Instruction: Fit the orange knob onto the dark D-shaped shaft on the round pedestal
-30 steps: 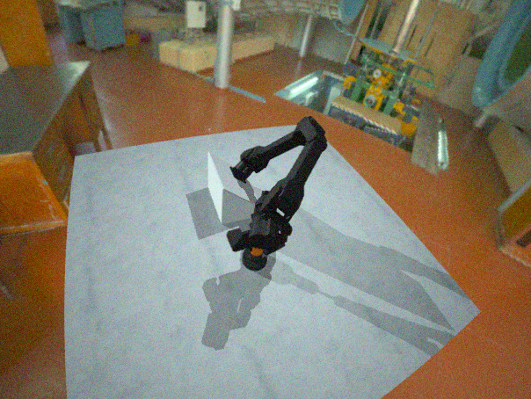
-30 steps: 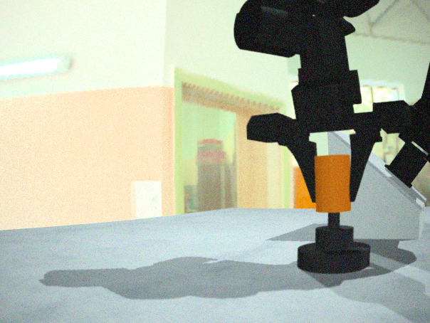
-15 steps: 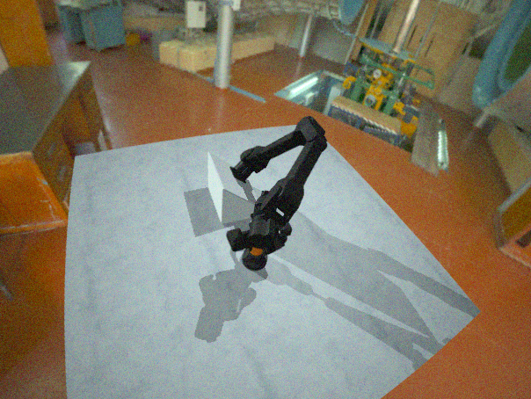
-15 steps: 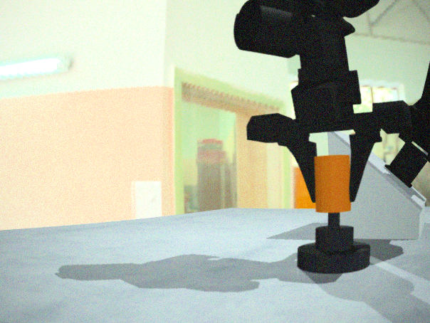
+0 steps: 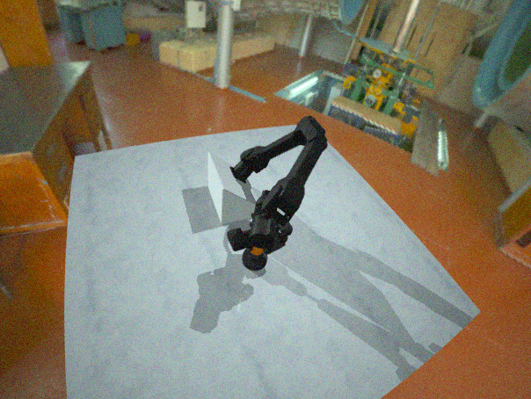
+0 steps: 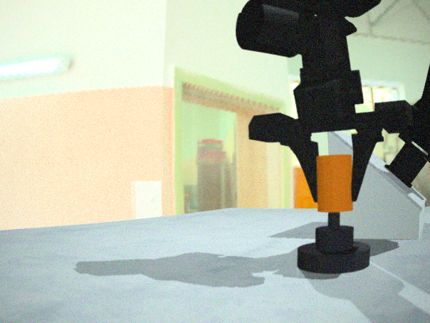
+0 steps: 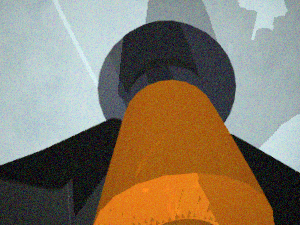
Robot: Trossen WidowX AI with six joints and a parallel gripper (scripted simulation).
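The orange knob is 2 cm above my gripper tip. From my gripper tip the other things lie so: dark round pedestal (4 cm below).
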